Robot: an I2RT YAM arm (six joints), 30 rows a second.
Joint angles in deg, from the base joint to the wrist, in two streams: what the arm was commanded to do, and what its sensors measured. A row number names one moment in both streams.
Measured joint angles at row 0:
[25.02, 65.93, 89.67, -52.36, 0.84, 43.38]
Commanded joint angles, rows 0 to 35:
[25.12, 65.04, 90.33, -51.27, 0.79, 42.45]
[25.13, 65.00, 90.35, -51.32, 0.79, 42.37]
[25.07, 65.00, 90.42, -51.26, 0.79, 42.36]
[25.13, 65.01, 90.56, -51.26, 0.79, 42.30]
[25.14, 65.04, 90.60, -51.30, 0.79, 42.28]
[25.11, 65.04, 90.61, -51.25, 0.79, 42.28]
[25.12, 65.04, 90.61, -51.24, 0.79, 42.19]
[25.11, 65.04, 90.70, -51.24, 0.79, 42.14]
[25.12, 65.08, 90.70, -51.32, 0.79, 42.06]
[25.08, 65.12, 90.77, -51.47, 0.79, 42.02]
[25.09, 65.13, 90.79, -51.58, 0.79, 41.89]
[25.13, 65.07, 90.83, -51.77, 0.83, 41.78]
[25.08, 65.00, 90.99, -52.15, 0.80, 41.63]
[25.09, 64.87, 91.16, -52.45, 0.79, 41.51]
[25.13, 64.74, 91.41, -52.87, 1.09, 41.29]
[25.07, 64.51, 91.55, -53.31, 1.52, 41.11]
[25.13, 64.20, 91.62, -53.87, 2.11, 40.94]
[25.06, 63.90, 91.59, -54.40, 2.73, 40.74]
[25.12, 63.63, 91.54, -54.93, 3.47, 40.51]
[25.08, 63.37, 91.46, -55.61, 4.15, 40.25]
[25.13, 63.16, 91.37, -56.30, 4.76, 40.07]
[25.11, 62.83, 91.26, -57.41, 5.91, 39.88]
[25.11, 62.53, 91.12, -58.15, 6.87, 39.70]
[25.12, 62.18, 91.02, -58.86, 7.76, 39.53]
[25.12, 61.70, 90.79, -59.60, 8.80, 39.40]
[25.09, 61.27, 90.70, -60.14, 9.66, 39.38]
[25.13, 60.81, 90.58, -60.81, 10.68, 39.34]
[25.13, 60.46, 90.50, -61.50, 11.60, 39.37]
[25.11, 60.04, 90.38, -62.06, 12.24, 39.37]
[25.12, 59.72, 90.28, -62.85, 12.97, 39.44]
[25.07, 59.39, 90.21, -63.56, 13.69, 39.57]
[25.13, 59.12, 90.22, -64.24, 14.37, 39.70]
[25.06, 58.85, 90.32, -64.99, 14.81, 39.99]
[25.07, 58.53, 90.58, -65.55, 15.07, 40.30]
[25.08, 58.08, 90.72, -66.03, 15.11, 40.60]
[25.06, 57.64, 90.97, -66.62, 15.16, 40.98]
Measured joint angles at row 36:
[25.02, 59.33, 89.67, -63.90, 11.75, 40.58]
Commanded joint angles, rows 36 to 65:
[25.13, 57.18, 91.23, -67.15, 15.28, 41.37]
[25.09, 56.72, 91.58, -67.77, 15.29, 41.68]
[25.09, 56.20, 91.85, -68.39, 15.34, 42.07]
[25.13, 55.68, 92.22, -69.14, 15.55, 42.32]
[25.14, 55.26, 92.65, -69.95, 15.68, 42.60]
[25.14, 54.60, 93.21, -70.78, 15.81, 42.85]
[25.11, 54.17, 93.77, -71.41, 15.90, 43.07]
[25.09, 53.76, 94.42, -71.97, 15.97, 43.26]
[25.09, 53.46, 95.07, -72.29, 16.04, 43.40]
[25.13, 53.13, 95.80, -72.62, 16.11, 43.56]
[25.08, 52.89, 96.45, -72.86, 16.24, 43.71]
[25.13, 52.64, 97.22, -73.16, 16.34, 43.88]
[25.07, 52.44, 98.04, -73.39, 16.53, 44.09]
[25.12, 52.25, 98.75, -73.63, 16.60, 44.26]
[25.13, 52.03, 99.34, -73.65, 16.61, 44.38]
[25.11, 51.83, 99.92, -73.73, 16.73, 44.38]
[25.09, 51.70, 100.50, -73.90, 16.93, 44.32]
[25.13, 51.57, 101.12, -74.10, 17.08, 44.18]
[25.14, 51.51, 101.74, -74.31, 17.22, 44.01]
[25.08, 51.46, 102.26, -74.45, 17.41, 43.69]
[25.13, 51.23, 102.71, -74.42, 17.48, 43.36]
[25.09, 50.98, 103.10, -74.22, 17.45, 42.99]
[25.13, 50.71, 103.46, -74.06, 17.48, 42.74]
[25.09, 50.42, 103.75, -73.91, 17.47, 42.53]
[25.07, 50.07, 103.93, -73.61, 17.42, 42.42]
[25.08, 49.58, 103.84, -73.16, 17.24, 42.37]
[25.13, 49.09, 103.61, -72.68, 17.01, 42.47]
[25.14, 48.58, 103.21, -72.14, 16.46, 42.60]
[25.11, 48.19, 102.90, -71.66, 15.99, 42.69]
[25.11, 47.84, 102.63, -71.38, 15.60, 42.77]
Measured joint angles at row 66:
[25.02, 49.58, 102.32, -74.48, 15.97, 43.24]
